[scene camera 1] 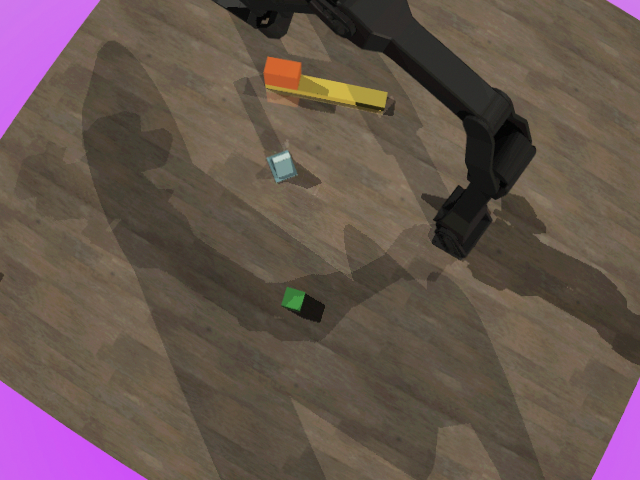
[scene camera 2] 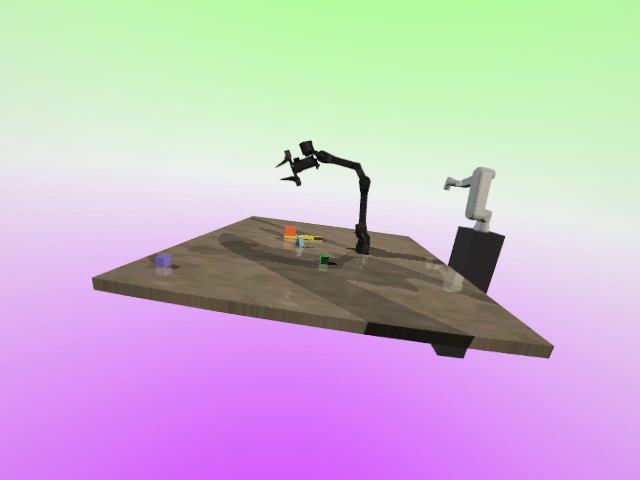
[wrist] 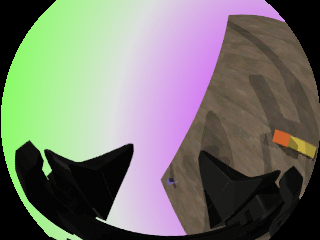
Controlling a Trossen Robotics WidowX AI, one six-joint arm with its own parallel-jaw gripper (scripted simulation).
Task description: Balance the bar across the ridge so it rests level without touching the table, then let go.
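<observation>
A yellow bar is in view; my gripper is open and holds nothing.
</observation>
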